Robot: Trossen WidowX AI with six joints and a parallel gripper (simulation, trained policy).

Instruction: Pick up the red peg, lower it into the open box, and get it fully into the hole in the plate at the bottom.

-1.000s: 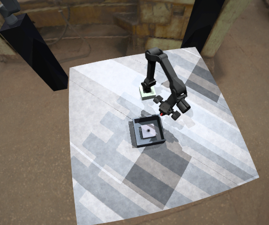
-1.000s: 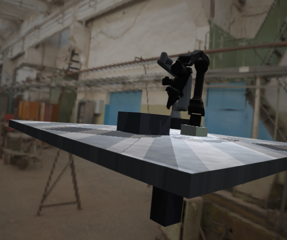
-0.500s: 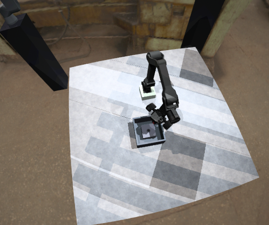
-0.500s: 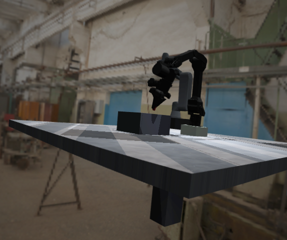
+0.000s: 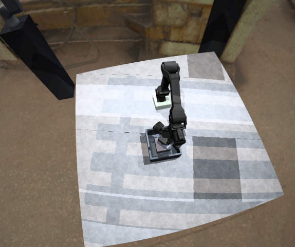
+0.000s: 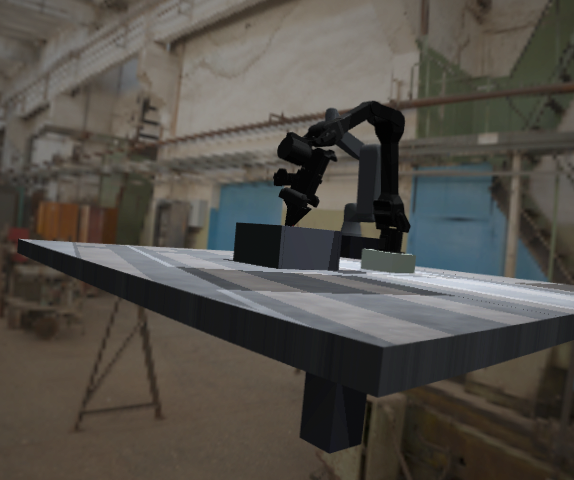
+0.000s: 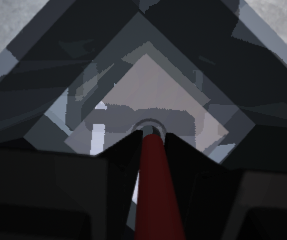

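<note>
My gripper tip is 30 mm below the red peg, 10 mm to the right of it and 10 mm past it. From my gripper tip the other things lie so: pale plate (50 mm below); then box (60 mm below).
</note>
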